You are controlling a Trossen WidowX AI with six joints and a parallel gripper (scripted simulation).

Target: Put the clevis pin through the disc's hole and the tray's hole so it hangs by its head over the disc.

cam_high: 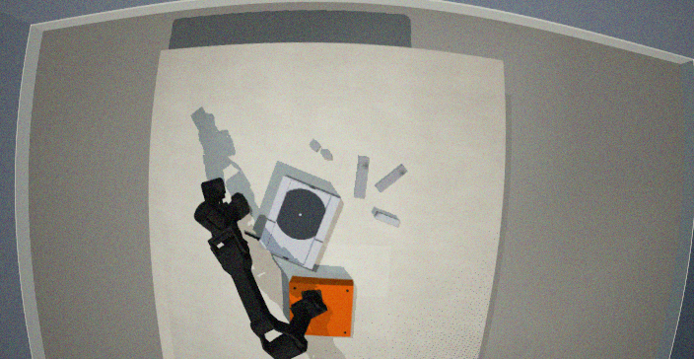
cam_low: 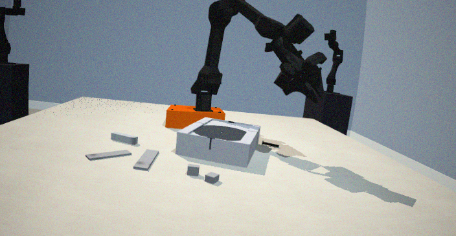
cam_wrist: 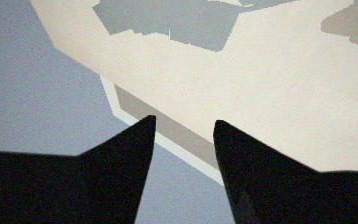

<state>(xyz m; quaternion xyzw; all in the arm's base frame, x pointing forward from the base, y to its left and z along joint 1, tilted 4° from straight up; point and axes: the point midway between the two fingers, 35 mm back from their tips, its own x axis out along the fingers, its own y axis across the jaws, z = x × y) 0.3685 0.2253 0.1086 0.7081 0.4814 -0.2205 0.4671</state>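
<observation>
Now: gripper tip 16 cm past the clevis pin, 5 cm to the left of it and 17 cm above it. Round my gripper tip: dark aluminium disc 9 cm behind, 24 cm to the right, 12 cm below; then grey block 14 cm behind, 51 cm to the right, 17 cm below; then steel tray 12 cm behind, 23 cm to the right, 13 cm below.
</observation>
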